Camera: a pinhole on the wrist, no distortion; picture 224 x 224 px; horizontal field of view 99.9 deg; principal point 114.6 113.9 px. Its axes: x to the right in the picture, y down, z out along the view. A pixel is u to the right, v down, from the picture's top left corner.
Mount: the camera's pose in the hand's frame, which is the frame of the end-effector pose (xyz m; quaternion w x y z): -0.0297 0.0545 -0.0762 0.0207 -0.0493 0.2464 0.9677
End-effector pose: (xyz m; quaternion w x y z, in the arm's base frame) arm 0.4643 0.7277 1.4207 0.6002 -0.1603 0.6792 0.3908
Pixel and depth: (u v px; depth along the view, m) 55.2 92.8 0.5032
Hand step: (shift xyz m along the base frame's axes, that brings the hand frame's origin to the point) -0.0876 0.5618 -0.0948
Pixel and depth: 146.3 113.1 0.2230
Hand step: -0.0089 0.1540 0.1743
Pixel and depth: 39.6 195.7 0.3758
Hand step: 0.2928 0.3349 -0.2100
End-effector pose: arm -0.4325 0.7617 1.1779 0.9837 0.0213 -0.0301 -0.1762
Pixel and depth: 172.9 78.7 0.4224
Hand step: -0.1702 0.4782 0.1944
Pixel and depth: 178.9 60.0 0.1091
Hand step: -0.0447 0.1910 -0.0155
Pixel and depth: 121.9 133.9 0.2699
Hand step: -0.0384 0.1464 0.1872
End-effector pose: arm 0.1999 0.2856 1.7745 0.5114 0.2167 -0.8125 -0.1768
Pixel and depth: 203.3 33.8 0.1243
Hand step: 0.0491 0.2540 0.0056
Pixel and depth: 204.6 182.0 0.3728
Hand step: -0.1430 0.2549 -0.4667
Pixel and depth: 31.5 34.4 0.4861
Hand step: -0.4366 0.3501 0.5319
